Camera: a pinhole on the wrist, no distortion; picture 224 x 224 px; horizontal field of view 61.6 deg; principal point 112.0 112.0 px. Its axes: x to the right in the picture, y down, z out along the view. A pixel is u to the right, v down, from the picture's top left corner.
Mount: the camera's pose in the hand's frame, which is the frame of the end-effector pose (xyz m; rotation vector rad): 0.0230 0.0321 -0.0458 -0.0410 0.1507 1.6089
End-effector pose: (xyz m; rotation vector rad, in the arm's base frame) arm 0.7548 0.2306 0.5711 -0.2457 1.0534 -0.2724
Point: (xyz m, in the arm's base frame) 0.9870 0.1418 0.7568
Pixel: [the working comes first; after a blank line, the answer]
In the camera's frame: -0.1891 0.0659 0.3072

outside the picture
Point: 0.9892 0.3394 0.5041
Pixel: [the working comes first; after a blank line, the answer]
In the camera's frame: 0.0833 -0.0923 0.2464

175 42
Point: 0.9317 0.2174 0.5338
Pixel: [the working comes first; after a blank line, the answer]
In the camera's frame: -0.0401 -0.0806 0.1854

71 30
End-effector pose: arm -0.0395 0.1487 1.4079 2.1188 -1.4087 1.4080
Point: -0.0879 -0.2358 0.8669
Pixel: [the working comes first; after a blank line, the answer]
In the camera's frame: 0.3058 0.2636 0.5595

215 201
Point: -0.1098 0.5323 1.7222
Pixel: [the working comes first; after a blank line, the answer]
In the camera's frame: -0.2136 -0.0205 -0.4261

behind the camera
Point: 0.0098 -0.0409 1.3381
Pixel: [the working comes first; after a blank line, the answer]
In the camera's frame: 0.0158 -0.0201 0.2356

125 96
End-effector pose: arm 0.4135 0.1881 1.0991 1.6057 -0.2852 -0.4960
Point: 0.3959 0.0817 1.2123
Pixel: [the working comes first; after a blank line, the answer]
In the camera's frame: 0.0711 0.0121 0.1525

200 127
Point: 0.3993 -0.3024 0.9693
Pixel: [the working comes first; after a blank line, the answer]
In the camera's frame: -0.1791 -0.1727 0.4840

42 45
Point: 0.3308 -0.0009 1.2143
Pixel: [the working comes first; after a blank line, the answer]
In the camera's frame: 0.0627 0.0378 0.2542

158 140
